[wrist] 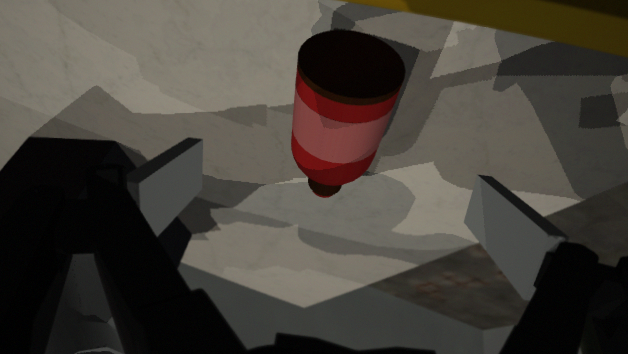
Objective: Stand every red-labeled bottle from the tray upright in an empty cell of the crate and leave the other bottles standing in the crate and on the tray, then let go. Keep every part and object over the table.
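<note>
A red-labeled bottle (345, 135) lies on its side on the pale table, its dark round base toward the crate and its narrow neck toward the bottom of the view. A yellow edge of the crate (500, 22) crosses the top right corner; its cells and bottles are out of view. My gripper (337, 181) is wide open and empty. Its left finger is left of the bottle and its right finger is farther off to the right, with the bottle's neck near the middle of the gap. The tray does not show.
The pale stone-like table (75, 55) has a corner near the bottom middle. Beyond its edges are a grey surface (280, 320) and brown mottled floor (450, 285). Shadows fall over the table around the bottle.
</note>
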